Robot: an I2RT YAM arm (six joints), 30 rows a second.
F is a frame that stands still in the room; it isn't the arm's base.
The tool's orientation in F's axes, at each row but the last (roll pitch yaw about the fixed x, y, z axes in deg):
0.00 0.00 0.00
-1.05 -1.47 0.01
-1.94 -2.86 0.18
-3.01 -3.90 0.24
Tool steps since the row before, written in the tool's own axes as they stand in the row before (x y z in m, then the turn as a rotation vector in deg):
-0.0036 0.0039 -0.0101 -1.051 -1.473 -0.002
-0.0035 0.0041 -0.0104 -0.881 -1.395 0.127
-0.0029 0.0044 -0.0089 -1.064 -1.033 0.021
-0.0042 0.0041 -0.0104 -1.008 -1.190 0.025
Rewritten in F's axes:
-0.0036 0.0039 -0.0101 -1.051 -1.473 -0.002
-0.0032 0.0039 -0.0106 -0.884 -1.393 0.130
-0.0025 0.0041 -0.0092 -1.062 -1.035 0.003
-0.0035 0.0035 -0.0109 -1.007 -1.191 0.019

